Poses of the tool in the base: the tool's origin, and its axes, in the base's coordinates. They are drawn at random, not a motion.
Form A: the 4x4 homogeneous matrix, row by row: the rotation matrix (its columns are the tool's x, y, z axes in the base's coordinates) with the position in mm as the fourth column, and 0 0 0 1 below. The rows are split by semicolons.
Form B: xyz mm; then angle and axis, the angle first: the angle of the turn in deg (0 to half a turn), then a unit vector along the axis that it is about. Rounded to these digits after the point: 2 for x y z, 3 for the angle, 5 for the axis.
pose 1, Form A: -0.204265 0.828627 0.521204 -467.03; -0.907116 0.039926 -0.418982 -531.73; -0.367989 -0.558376 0.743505 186.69; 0 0 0 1
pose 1, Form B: -467.03 -531.73 186.69 102.147 -0.07129 0.45478 -0.88775
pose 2, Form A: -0.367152 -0.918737 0.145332 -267.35; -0.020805 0.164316 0.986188 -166.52; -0.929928 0.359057 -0.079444 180.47; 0 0 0 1
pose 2, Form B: -267.35 -166.52 180.47 129.877 -0.40859 0.70056 0.58503
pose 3, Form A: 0.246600 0.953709 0.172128 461.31; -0.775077 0.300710 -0.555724 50.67; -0.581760 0.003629 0.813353 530.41; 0 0 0 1
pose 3, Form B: 461.31 50.67 530.41 79.611 0.28434 0.38323 -0.87880
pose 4, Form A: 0.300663 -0.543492 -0.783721 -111.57; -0.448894 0.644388 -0.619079 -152.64; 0.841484 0.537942 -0.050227 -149.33; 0 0 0 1
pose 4, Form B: -111.57 -152.64 -149.33 93.014 0.57931 -0.81373 0.04736
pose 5, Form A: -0.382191 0.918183 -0.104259 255.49; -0.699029 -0.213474 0.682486 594.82; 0.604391 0.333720 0.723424 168.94; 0 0 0 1
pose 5, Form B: 255.49 594.82 168.94 115.857 -0.19378 -0.39374 -0.89856
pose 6, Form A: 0.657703 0.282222 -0.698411 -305.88; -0.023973 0.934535 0.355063 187.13; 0.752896 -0.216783 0.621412 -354.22; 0 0 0 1
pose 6, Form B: -305.88 187.13 -354.22 52.640 -0.35973 -0.91296 -0.19262
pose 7, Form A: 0.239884 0.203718 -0.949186 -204.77; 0.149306 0.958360 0.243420 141.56; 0.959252 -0.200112 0.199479 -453.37; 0 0 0 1
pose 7, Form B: -204.77 141.56 -453.37 78.530 -0.22629 -0.97367 -0.02776
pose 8, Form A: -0.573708 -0.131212 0.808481 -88.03; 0.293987 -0.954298 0.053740 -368.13; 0.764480 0.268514 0.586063 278.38; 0 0 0 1
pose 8, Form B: -88.03 -368.13 278.38 166.161 0.44895 0.09198 0.88881
